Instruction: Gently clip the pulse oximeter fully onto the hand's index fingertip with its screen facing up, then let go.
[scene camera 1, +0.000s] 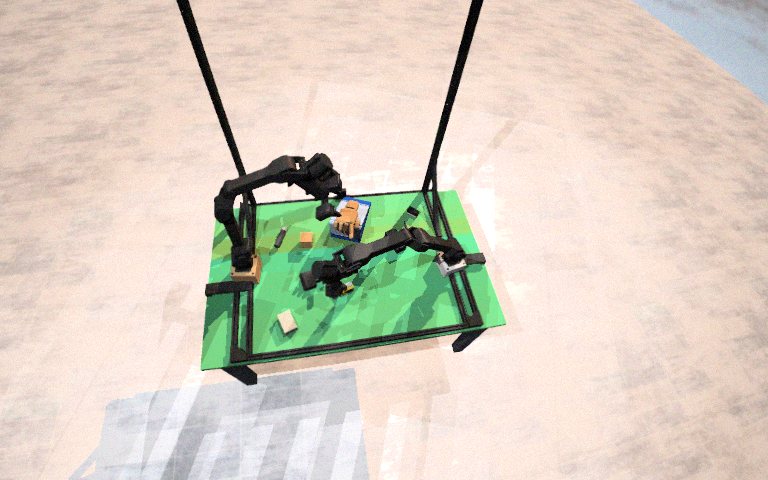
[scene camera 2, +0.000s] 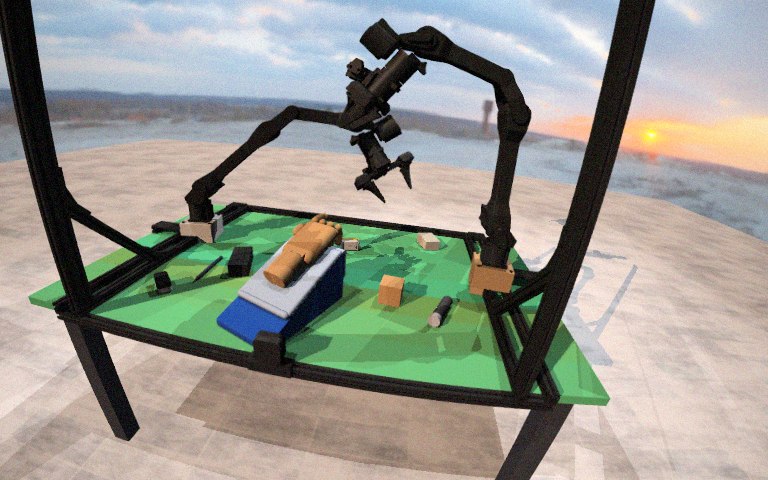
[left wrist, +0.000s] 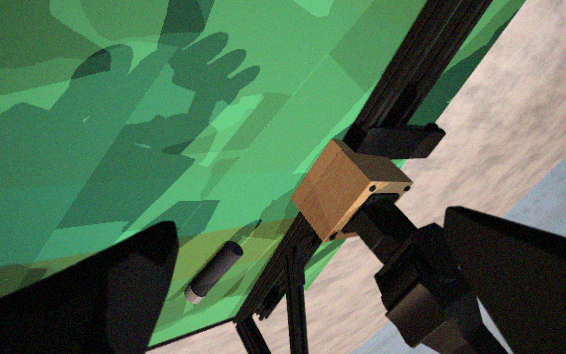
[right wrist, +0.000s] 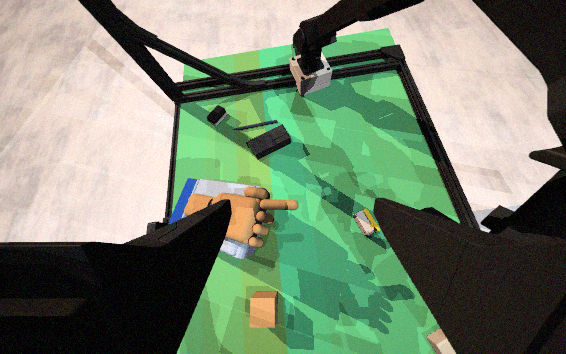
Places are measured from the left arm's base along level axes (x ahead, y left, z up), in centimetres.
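Where they show: left gripper, fingertip midpoint: (scene camera 2: 398, 195) (left wrist: 311, 227); right gripper, fingertip midpoint: (scene camera 1: 340, 205) (scene camera 2: 345, 127) (right wrist: 302, 205); left arm's base at its link origin: (scene camera 1: 451, 258) (scene camera 2: 201, 218) (right wrist: 310, 64); right arm's base at its link origin: (scene camera 1: 244, 264) (scene camera 2: 493, 262) (left wrist: 370, 211).
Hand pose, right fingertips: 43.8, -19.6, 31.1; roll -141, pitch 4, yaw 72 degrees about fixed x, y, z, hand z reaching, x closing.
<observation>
Things, the pixels of their centre, and the offset from my right fingertips, as dx, dy, dz. "spot": a spot on its surface instead.
- pulse oximeter at the middle of its body: (right wrist: 365, 221) (scene camera 2: 349, 244) (scene camera 1: 346, 288) +3.4, +15.4, -35.4
- blue wedge at a spot on its surface: (scene camera 2: 249, 322) spot: -16.1, -26.7, -34.2
- wooden cube at the middle of its body: (scene camera 2: 391, 290) (right wrist: 264, 307) (scene camera 1: 306, 239) +12.7, -12.8, -34.5
- dark cylinder at the middle of its body: (left wrist: 213, 272) (scene camera 2: 441, 310) (scene camera 1: 280, 237) +23.3, -18.8, -35.7
- beige block at the middle of its body: (right wrist: 457, 344) (scene camera 2: 428, 241) (scene camera 1: 287, 322) +29.9, +21.2, -35.5
- black box at the middle of its body: (scene camera 2: 241, 260) (right wrist: 270, 142) (scene camera 1: 395, 240) -25.5, +0.3, -35.2
- pen at the middle of its body: (scene camera 2: 208, 268) (right wrist: 254, 125) -33.5, -2.4, -36.5
- small black block at the middle of its body: (scene camera 2: 162, 282) (right wrist: 217, 115) (scene camera 1: 412, 212) -40.6, -12.4, -35.4
The pulse oximeter (scene camera 1: 347, 288) (scene camera 2: 351, 244) (right wrist: 366, 223), small, whitish and yellow, lies on the green table apart from the hand; its screen cannot be made out. The tan hand (scene camera 1: 347, 217) (scene camera 2: 311, 243) (right wrist: 240, 215) rests on a blue wedge (scene camera 2: 249, 322) with a pale top, its index finger (right wrist: 280, 204) stretched out and bare. My left gripper (scene camera 2: 397, 194) is open and empty, high above the table. My right gripper (right wrist: 302, 205) is open and empty, above the hand's side of the table; its fingertips are hard to make out in scene camera 2.
A wooden cube (scene camera 1: 305, 240) (scene camera 2: 390, 290) (right wrist: 263, 310), a dark cylinder (scene camera 2: 440, 311) (left wrist: 217, 272) and a beige block (scene camera 1: 287, 320) (scene camera 2: 428, 241) lie on the table. A black box (scene camera 2: 240, 260) (right wrist: 269, 141), a pen (scene camera 2: 208, 268) and a small black block (scene camera 2: 162, 281) (right wrist: 217, 115) lie beyond the hand.
</observation>
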